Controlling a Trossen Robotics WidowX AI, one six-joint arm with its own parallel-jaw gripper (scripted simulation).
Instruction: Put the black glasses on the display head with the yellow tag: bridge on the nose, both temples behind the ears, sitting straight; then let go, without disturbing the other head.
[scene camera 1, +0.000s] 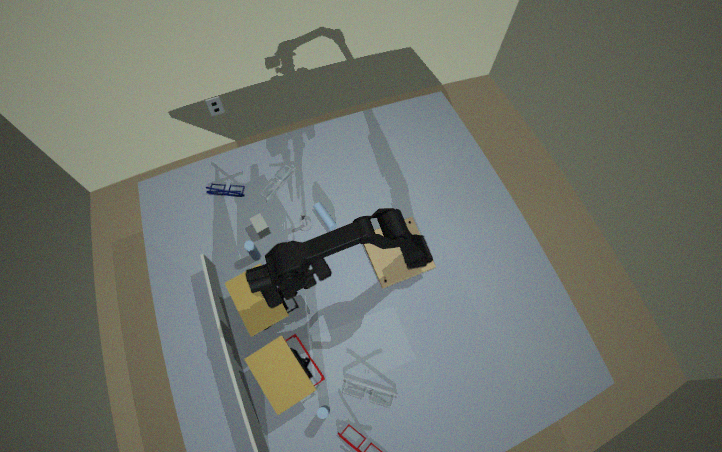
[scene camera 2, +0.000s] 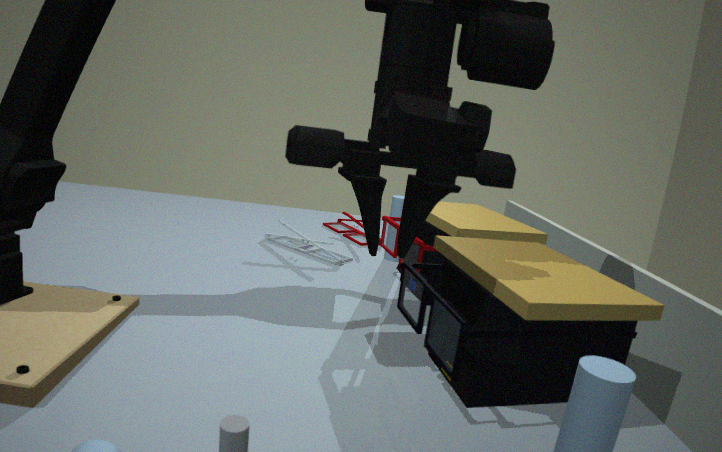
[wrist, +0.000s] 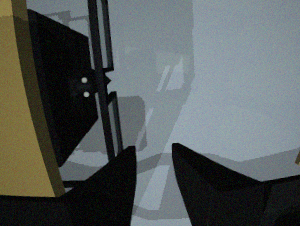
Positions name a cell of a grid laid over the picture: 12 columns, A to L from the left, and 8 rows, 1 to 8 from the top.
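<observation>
Scene camera 2 shows me a white board (scene camera 2: L7) together with my gripper (scene camera 2: G5). In scene camera 1 I find the gripper again (scene camera 1: E6). The wrist view, too, shows my gripper (wrist: G6).
</observation>
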